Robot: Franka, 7 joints.
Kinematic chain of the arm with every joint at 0, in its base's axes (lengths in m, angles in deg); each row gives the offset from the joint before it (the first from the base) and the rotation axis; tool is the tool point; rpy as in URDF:
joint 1: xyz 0 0 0.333 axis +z
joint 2: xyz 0 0 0 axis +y
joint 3: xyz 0 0 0.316 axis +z
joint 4: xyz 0.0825 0 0 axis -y
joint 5: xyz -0.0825 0 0.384 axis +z
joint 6: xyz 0 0 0 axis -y
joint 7: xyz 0.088 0 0 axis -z
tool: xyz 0 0 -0.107 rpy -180 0 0
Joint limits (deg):
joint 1: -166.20..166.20
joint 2: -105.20..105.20
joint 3: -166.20..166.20
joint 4: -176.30..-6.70
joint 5: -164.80..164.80
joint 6: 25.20..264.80
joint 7: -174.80..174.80
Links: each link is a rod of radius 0.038 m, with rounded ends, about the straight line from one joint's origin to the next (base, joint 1, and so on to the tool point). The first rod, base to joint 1, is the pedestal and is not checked.
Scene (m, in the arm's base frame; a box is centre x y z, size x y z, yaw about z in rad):
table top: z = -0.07
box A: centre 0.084 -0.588 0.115 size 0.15 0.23 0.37 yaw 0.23
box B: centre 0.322 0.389 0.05 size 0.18 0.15 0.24 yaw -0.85
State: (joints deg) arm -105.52 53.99 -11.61 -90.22 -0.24 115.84 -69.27
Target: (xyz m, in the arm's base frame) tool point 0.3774 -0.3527 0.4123
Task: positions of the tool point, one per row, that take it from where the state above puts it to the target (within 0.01 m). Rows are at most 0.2 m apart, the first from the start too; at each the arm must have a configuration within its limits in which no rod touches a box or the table.
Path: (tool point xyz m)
1: -0.2282 -0.6216 0.1675
2: -0.1687 -0.6575 0.2809
3: -0.0393 -0.6408 0.3540
4: 0.0839 -0.5880 0.4189
5: 0.2551 -0.4938 0.4167
6: 0.3774 -0.3527 0.4123

